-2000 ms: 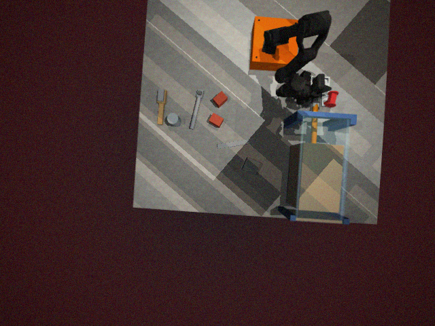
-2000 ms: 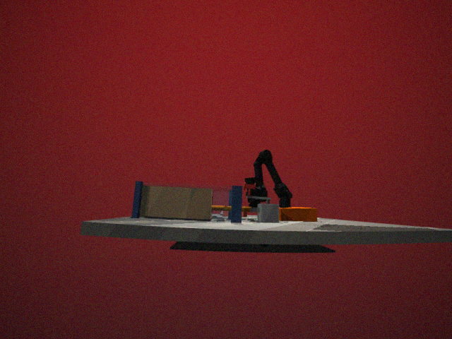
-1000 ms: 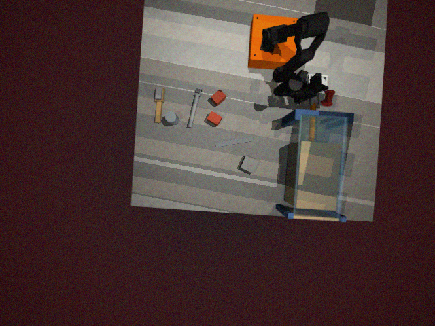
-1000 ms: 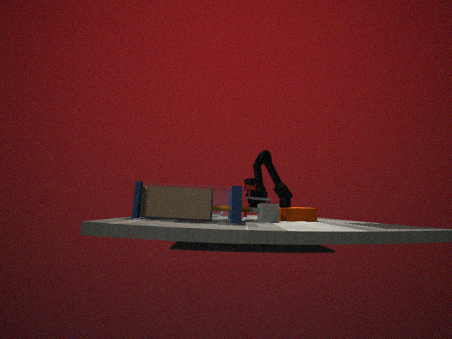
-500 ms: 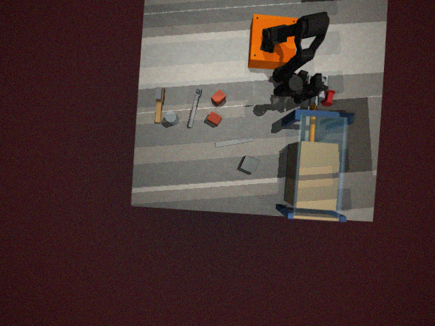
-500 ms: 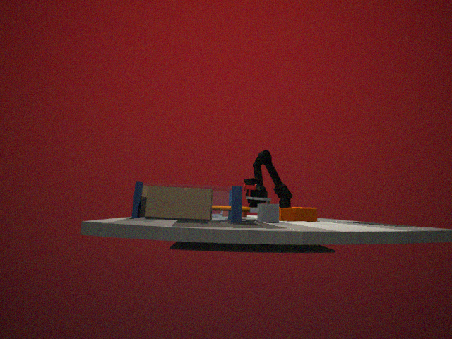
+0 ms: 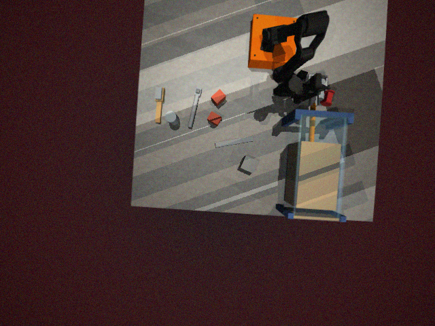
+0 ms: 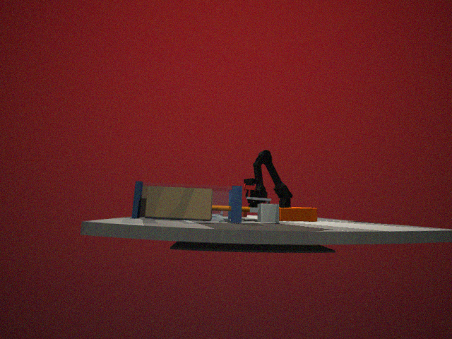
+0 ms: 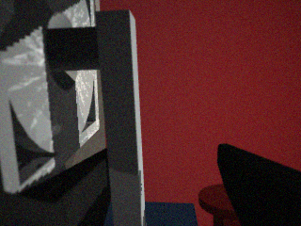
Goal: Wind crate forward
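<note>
Now: gripper tip 5 cm short of the red knob and 2 cm below it. Round my gripper tip: grey crank handle: 1 cm below, 1 cm ahead; winch: 10 cm below, 6 cm behind, 3 cm to the right; blue frame: 11 cm ahead, 2 cm below, 1 cm to the left.
</note>
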